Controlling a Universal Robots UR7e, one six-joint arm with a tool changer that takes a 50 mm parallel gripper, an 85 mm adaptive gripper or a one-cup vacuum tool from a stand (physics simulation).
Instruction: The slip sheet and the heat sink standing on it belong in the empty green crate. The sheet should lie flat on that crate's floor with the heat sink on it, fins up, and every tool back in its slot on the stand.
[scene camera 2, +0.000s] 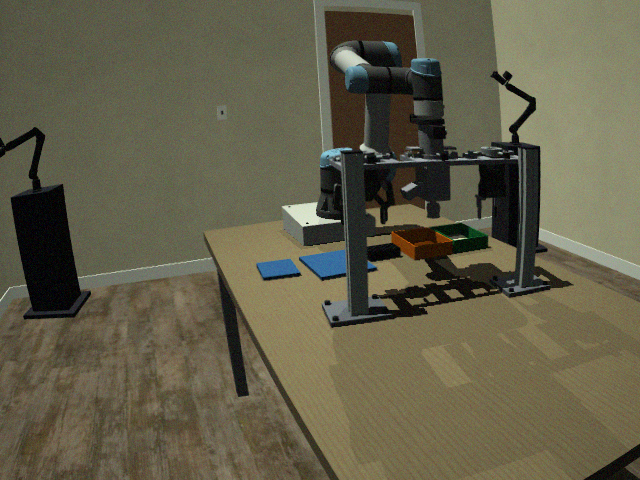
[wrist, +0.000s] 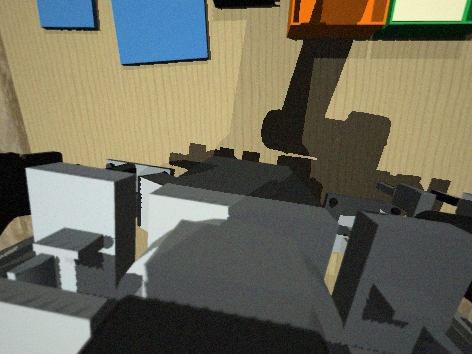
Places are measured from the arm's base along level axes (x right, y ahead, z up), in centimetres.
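Pixels of known places: arm's base at its link origin: (scene camera 2: 337, 213).
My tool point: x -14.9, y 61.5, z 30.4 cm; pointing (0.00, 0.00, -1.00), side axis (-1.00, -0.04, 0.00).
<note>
Ahead of a thing's pixels: the offset from my tool point to its top centre. "spot": to the spot under its first point.
The arm's vacuum tool (scene camera 2: 433, 209) (wrist: 225, 260) is upright at the middle of the tool stand (scene camera 2: 356, 232), its coupling level with the top bar and its bare cup hanging below. I cannot tell whether it is fully seated in its slot. Nothing hangs from the cup. The pale slip sheet @(dx -21.8, dy -35.8, dz -37.2 cm) (scene camera 2: 459, 237) (wrist: 430, 9) lies inside the green crate @(spot: dx -22.4, dy -25.6, dz -35.5 cm) (scene camera 2: 470, 244) (wrist: 430, 30) and looks flat. The black heat sink @(dx +6.6, dy -29.6, dz -34.7 cm) (scene camera 2: 383, 252) (wrist: 245, 2) stands on the table outside that crate, between the large blue plate and the orange crate; the wrist view cuts most of it off.
The orange crate @(dx -14.6, dy -34.0, dz -33.4 cm) (scene camera 2: 433, 251) (wrist: 340, 33) adjoins the green one. A large blue plate @(dx +21.3, dy -26.0, dz -36.7 cm) (scene camera 2: 324, 264) (wrist: 160, 32) and a small blue plate @(dx +38.7, dy -25.8, dz -36.7 cm) (scene camera 2: 278, 269) (wrist: 67, 12) lie to the left. A black finger gripper (scene camera 2: 383, 204) and another gripper (scene camera 2: 491, 183) hang from the stand on either side.
</note>
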